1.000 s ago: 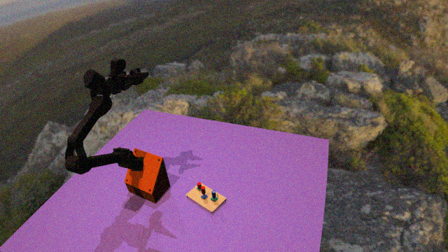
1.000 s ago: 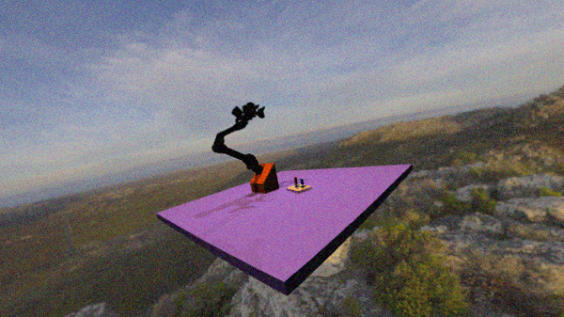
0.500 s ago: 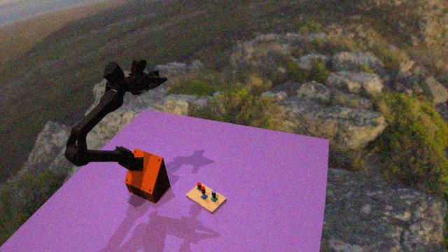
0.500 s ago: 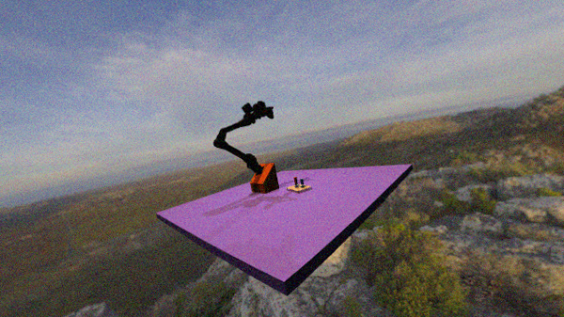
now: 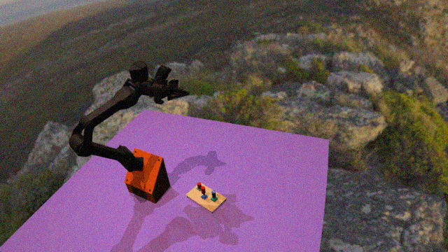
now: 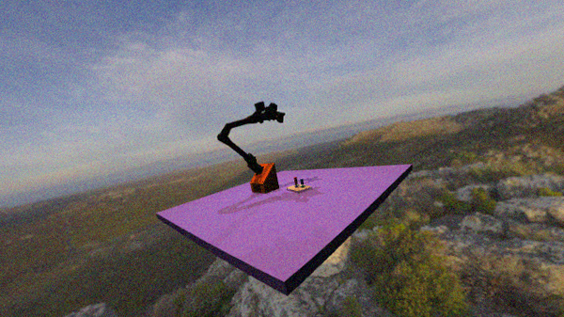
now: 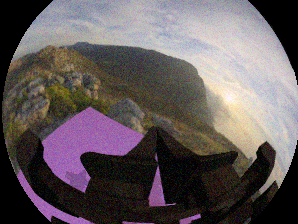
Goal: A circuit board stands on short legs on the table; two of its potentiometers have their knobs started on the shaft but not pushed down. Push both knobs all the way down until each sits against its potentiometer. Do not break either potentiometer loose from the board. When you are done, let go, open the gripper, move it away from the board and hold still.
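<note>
Right now my gripper tip is 30 mm short of the red knob, 60 mm to the left of it and 430 mm above it.
</note>
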